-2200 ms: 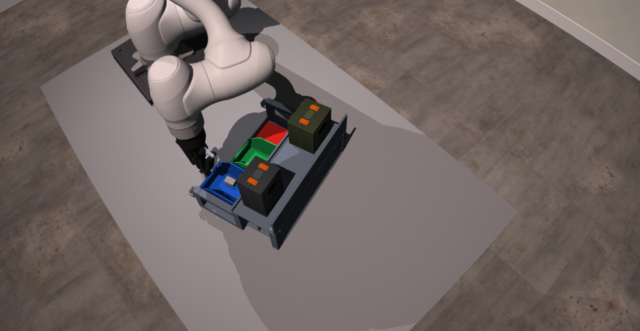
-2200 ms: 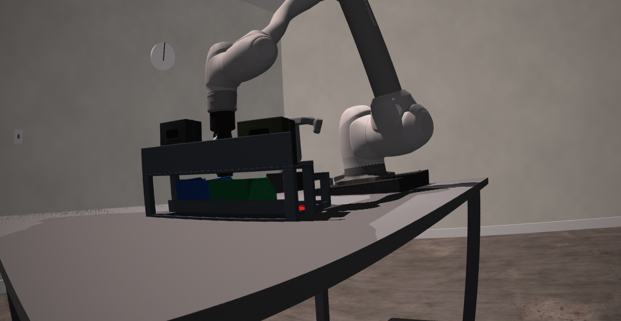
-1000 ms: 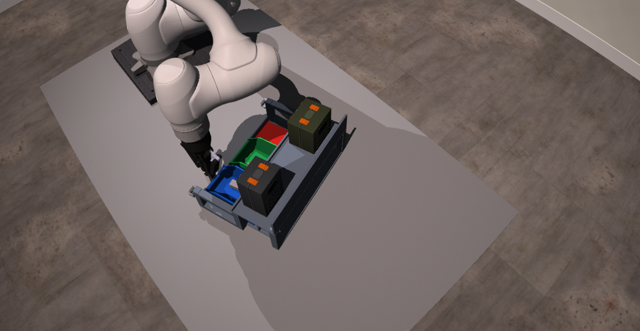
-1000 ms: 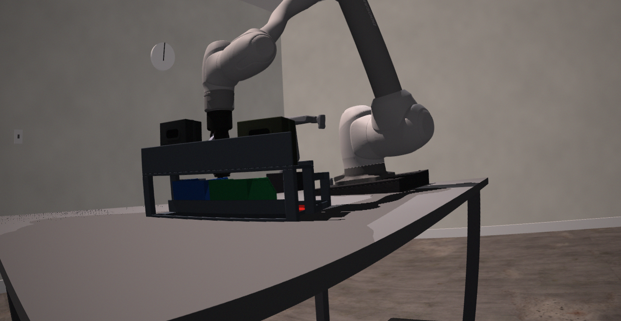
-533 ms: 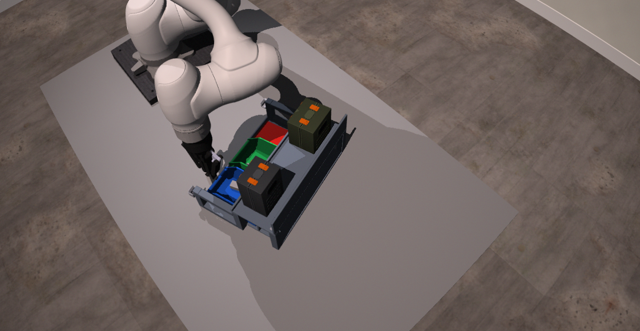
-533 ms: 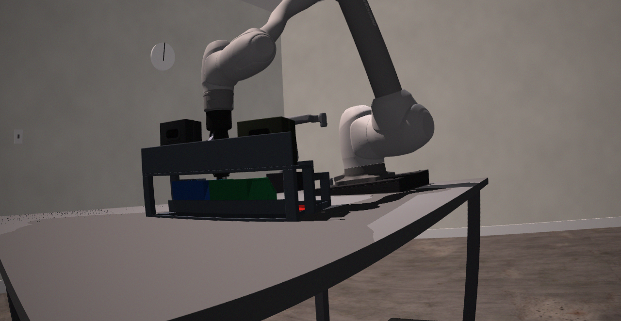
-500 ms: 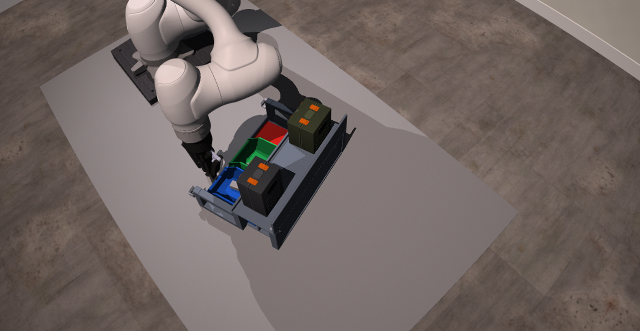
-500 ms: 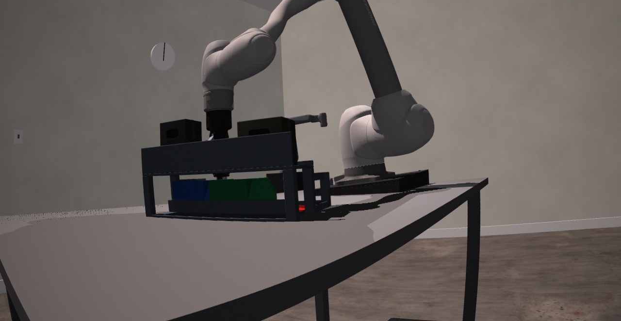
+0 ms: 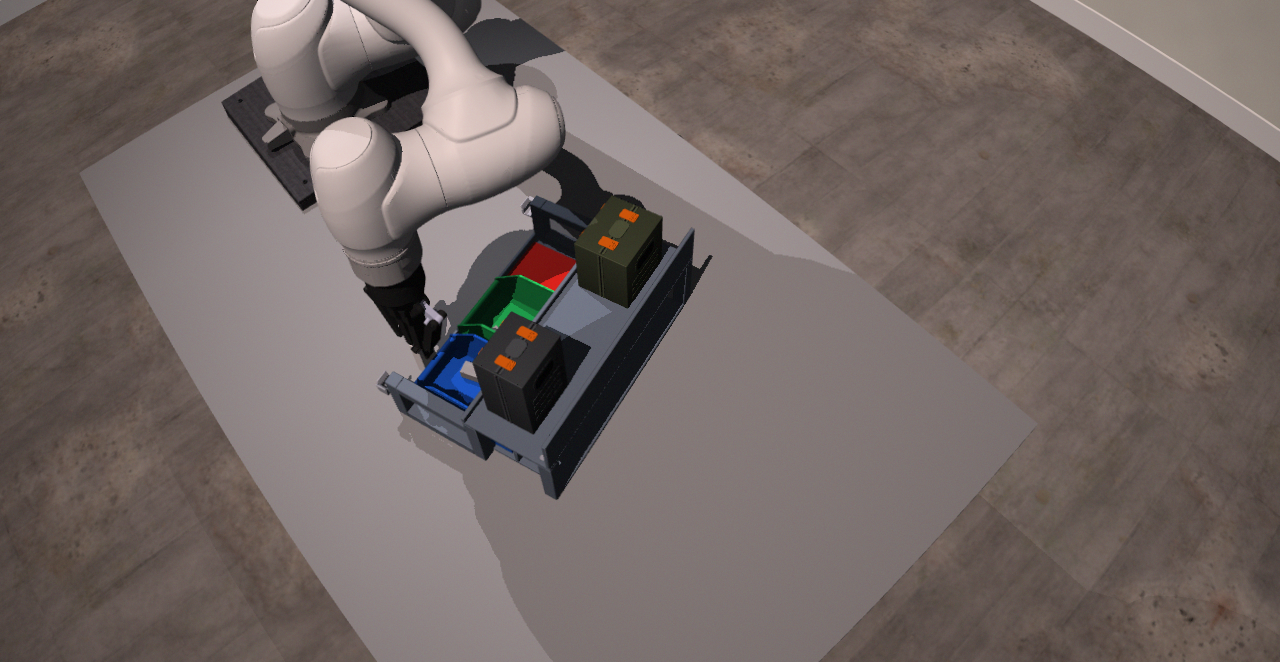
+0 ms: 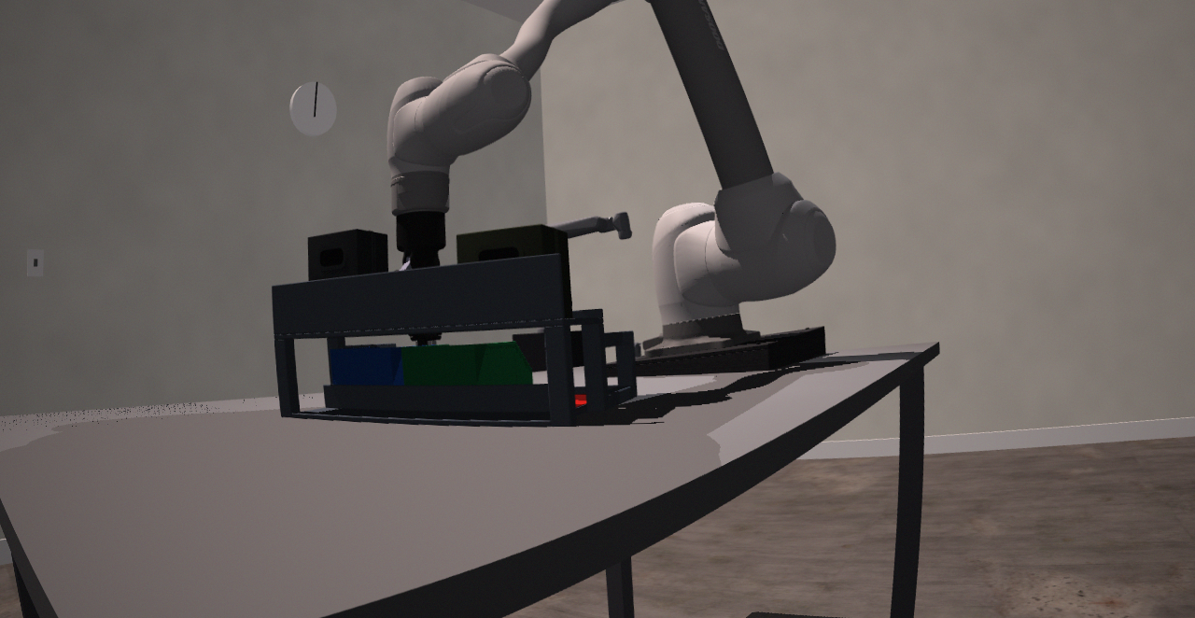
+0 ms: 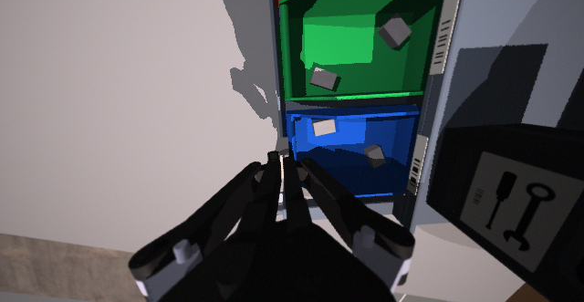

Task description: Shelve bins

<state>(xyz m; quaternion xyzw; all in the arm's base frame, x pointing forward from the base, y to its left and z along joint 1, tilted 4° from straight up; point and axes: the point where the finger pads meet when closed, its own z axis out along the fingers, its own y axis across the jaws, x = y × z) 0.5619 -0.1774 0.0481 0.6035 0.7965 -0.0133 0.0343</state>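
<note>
The blue bin is 90 mm ahead of my hand, 30 mm to the left of it and 10 mm below it. Also, from my hand: olive case: 270 mm to the left, 120 mm ahead, 100 mm above; then black case: 180 mm ahead, 110 mm above, 50 mm to the left; then green bin: 140 mm to the left, 60 mm ahead, 10 mm below.
</note>
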